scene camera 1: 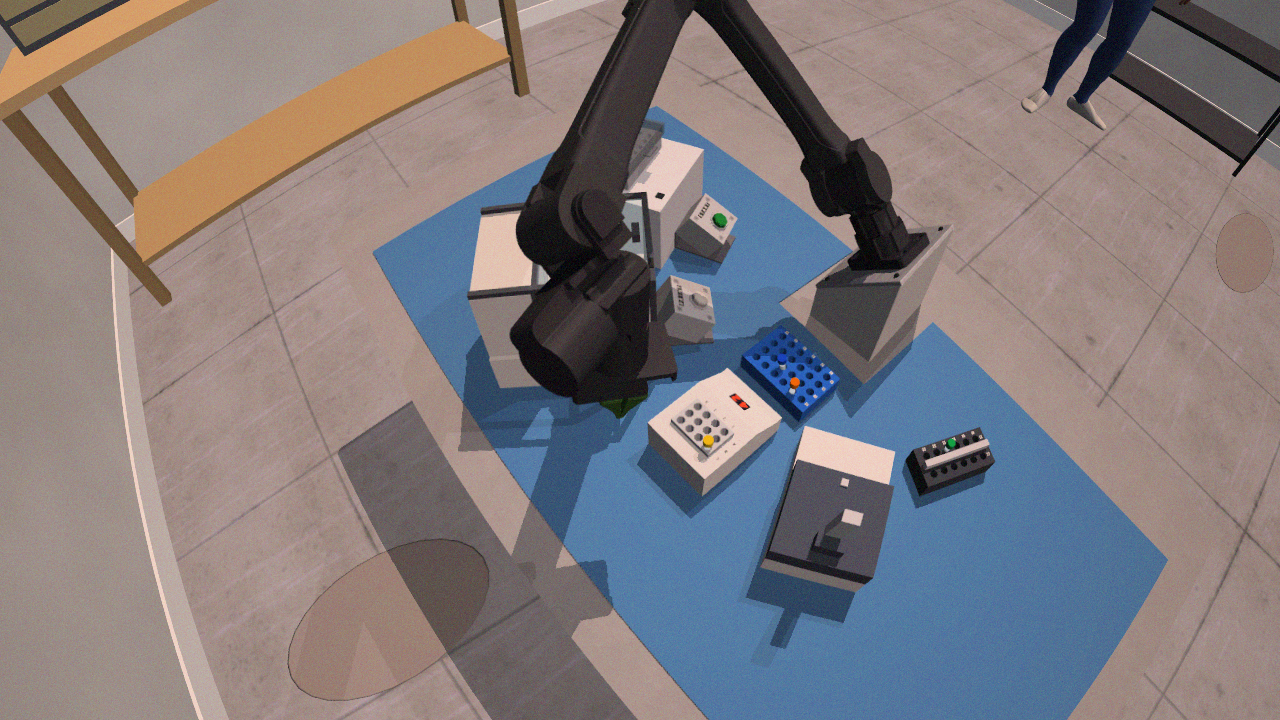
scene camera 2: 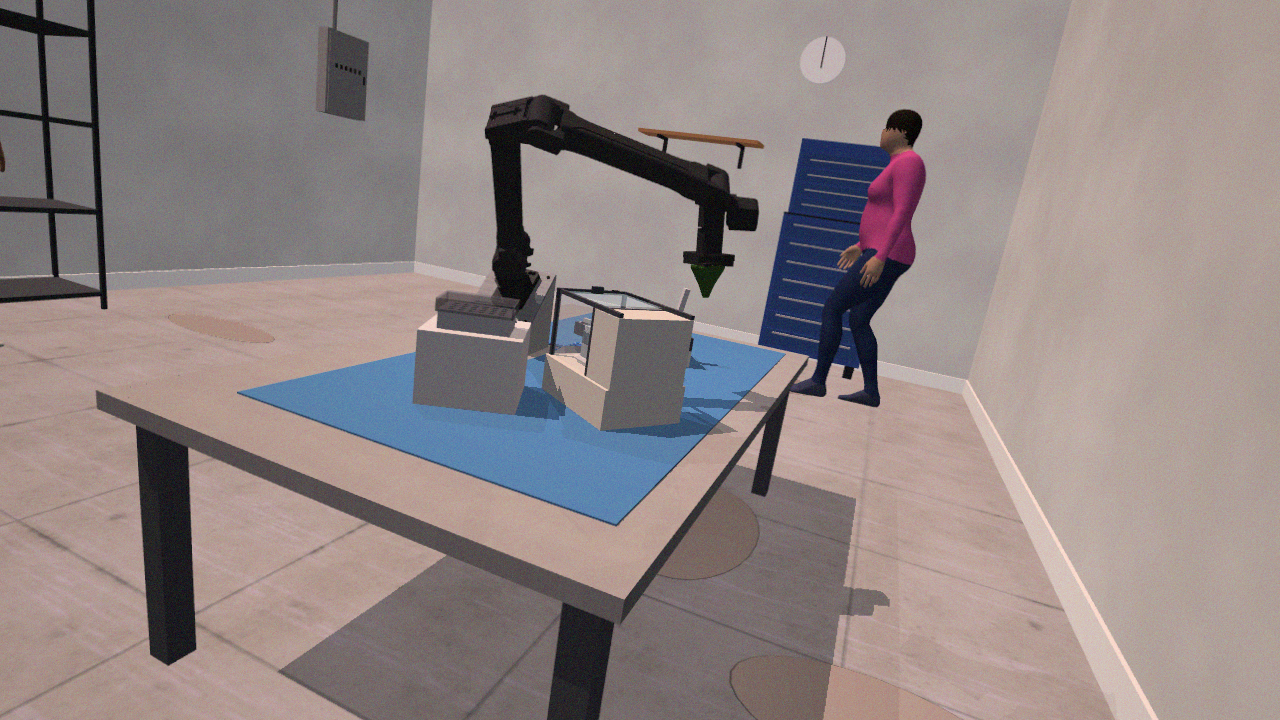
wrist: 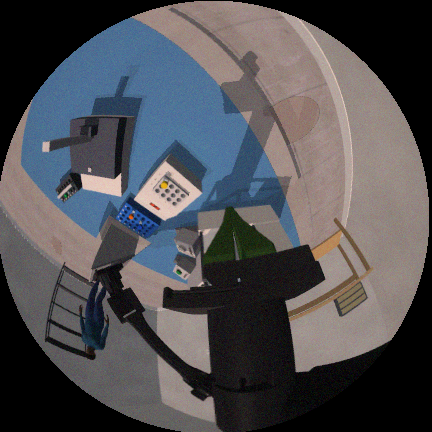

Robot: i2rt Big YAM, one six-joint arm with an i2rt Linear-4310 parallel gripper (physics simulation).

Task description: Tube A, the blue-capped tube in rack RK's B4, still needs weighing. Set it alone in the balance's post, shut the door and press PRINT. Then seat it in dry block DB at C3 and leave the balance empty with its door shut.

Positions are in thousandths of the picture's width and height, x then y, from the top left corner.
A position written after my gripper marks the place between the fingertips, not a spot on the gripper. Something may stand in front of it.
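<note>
Scene camera 1 shows me my gripper (scene camera 1: 484,574), which is shut and holds nothing, and along with it a balance (scene camera 1: 394,394), a lidded box (scene camera 1: 525,241) and a flat grey device (scene camera 1: 648,734). In scene camera 2 I see my gripper (scene camera 2: 551,413) as well. The wrist view has the gripper (wrist: 529,487) too, and there I also find the balance (wrist: 610,506) and the flat grey device (wrist: 230,337).
</note>
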